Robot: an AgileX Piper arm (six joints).
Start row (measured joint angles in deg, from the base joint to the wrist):
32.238 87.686 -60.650 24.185 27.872 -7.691
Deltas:
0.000 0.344 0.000 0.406 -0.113 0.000
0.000 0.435 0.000 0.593 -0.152 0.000
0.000 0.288 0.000 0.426 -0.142 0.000
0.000 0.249 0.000 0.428 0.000 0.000
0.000 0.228 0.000 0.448 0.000 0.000
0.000 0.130 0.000 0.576 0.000 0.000
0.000 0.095 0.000 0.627 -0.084 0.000
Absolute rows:
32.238 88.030 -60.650 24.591 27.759 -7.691
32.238 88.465 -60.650 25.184 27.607 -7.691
32.238 88.753 -60.650 25.610 27.465 -7.691
32.238 89.002 -60.650 26.038 27.465 -7.691
32.238 89.230 -60.650 26.486 27.465 -7.691
32.238 89.360 -60.650 27.062 27.465 -7.691
32.238 89.455 -60.650 27.689 27.381 -7.691

